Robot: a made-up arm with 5 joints. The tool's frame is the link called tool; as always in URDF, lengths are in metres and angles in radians. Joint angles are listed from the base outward.
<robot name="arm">
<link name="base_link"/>
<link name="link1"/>
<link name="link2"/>
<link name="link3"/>
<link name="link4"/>
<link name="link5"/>
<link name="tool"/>
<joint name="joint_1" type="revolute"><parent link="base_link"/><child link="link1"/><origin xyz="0.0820 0.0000 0.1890" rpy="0.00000 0.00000 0.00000"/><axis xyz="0 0 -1"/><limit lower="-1.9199" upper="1.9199"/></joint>
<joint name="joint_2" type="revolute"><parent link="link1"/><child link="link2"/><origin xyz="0.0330 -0.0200 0.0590" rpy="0.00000 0.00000 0.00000"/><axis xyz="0 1 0"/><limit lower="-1.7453" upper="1.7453"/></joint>
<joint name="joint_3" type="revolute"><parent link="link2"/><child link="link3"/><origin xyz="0.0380 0.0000 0.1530" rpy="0.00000 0.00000 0.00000"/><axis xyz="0 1 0"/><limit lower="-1.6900" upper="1.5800"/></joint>
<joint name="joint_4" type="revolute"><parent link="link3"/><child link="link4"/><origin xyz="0.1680 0.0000 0.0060" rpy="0.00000 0.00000 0.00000"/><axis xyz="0 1 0"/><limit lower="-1.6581" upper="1.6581"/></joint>
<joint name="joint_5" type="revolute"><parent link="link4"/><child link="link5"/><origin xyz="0.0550 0.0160 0.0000" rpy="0.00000 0.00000 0.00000"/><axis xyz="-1 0 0"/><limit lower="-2.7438" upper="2.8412"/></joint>
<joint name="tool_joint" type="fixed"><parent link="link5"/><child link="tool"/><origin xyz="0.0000 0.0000 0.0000" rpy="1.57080 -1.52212 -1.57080"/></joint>
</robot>
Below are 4 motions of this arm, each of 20 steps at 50 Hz.
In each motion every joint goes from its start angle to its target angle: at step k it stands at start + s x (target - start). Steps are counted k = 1, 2, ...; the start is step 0. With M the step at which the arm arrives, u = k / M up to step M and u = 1 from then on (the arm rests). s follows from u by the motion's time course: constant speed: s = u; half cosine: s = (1 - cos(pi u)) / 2; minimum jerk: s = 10 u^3 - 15 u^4 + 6 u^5.
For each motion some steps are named. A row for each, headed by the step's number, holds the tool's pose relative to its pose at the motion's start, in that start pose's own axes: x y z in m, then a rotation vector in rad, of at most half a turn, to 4 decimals.
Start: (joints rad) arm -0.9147 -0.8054 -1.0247 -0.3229 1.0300
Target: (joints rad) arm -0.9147 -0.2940 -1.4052 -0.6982 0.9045
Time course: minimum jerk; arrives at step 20
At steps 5, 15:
5: -0.0051 0.0076 0.0011 -0.0209 -0.0142 -0.0130
15: -0.0423 0.0632 0.0257 -0.1751 -0.1319 -0.1121

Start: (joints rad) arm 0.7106 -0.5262 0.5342 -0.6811 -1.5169
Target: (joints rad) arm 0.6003 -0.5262 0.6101 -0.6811 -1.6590
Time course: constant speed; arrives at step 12
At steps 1, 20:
1: -0.0018 -0.0012 0.0006 -0.0063 0.0072 -0.0175
20: -0.0224 -0.0135 0.0088 -0.0816 0.0838 -0.2074

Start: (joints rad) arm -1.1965 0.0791 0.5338 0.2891 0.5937
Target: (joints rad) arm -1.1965 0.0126 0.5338 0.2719 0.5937
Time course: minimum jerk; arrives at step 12
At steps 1, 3, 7, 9, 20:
1: 0.0000 0.0000 0.0001 -0.0002 -0.0004 0.0000
3: 0.0008 -0.0005 0.0013 -0.0045 -0.0074 0.0000
7: 0.0051 -0.0031 0.0082 -0.0284 -0.0468 0.0000
9: 0.0070 -0.0042 0.0113 -0.0389 -0.0642 0.0000
20: 0.0077 -0.0047 0.0127 -0.0434 -0.0716 0.0000

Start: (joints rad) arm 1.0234 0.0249 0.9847 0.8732 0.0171
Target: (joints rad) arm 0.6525 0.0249 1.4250 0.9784 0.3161
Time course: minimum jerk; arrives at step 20
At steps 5, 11, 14, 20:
5: -0.0081 0.0052 -0.0058 -0.0137 0.0563 0.0671
11: -0.0507 0.0198 -0.0283 -0.0826 0.3289 0.3723
14: -0.0733 0.0207 -0.0359 -0.1190 0.4697 0.5139
20: -0.0883 0.0190 -0.0395 -0.1440 0.5663 0.6036

